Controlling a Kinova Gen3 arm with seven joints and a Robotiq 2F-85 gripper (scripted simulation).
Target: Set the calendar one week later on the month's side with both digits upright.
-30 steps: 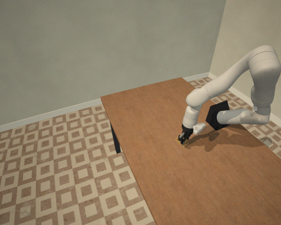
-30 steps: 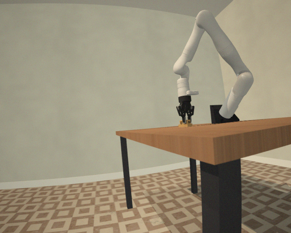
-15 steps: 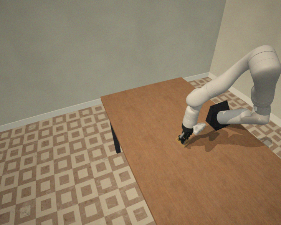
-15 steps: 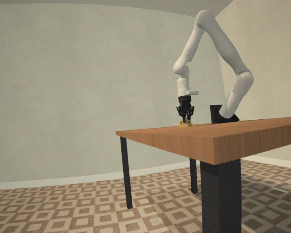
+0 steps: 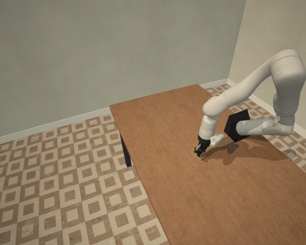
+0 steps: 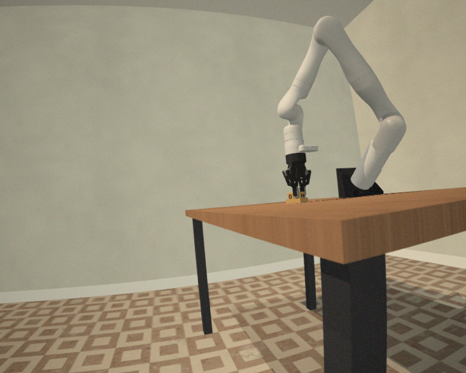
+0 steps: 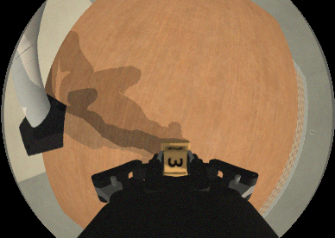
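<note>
My hand is 2 cm to the left of the tray and 3 cm above it.
</note>
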